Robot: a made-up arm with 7 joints.
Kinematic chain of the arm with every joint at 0, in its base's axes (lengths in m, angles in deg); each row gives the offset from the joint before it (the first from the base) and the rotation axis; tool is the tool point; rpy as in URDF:
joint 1: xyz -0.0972 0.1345 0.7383 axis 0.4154 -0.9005 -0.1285
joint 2: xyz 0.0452 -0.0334 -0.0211 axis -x
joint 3: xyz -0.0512 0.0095 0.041 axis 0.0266 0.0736 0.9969
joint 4: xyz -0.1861 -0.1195 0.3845 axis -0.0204 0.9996 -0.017
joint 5: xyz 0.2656 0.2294 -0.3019 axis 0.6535 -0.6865 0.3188
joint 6: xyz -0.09 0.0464 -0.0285 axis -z
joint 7: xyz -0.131 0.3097 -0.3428 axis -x
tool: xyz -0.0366 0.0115 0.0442 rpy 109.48 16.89 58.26
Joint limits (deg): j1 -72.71..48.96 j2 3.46..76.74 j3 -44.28..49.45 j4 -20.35..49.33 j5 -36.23..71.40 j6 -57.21..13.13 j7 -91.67..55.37
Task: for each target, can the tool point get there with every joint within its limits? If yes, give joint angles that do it. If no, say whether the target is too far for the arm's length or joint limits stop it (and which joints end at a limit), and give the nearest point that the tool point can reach.
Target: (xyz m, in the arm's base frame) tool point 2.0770 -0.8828 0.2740
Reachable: no: too far | nearest point 0.4562 -0.0255 0.5462 | short by 1.854 m
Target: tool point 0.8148 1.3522 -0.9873
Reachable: no: too far | nearest point 0.2477 0.5864 0.0542 | short by 1.412 m
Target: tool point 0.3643 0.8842 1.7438
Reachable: no: joint limits stop it (at a limit: joint 1, joint 3, joint 4, joint 5, joint 6, joint 7) | nearest point 0.0613 0.5361 1.4415 | short by 0.552 m
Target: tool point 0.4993 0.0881 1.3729
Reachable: no: joint limits stop it (at a limit: joint 1, joint 3, joint 4, joint 5, joint 6, joint 7) | nearest point 0.1609 0.1387 1.4771 | short by 0.358 m
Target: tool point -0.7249 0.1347 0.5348
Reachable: yes | joints 7.02 19.79 35.81 20.22 -9.55 -15.94 5.60
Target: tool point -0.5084 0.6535 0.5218
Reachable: yes | joints 0.20 10.18 -6.99 35.36 39.56 -3.92 -40.50
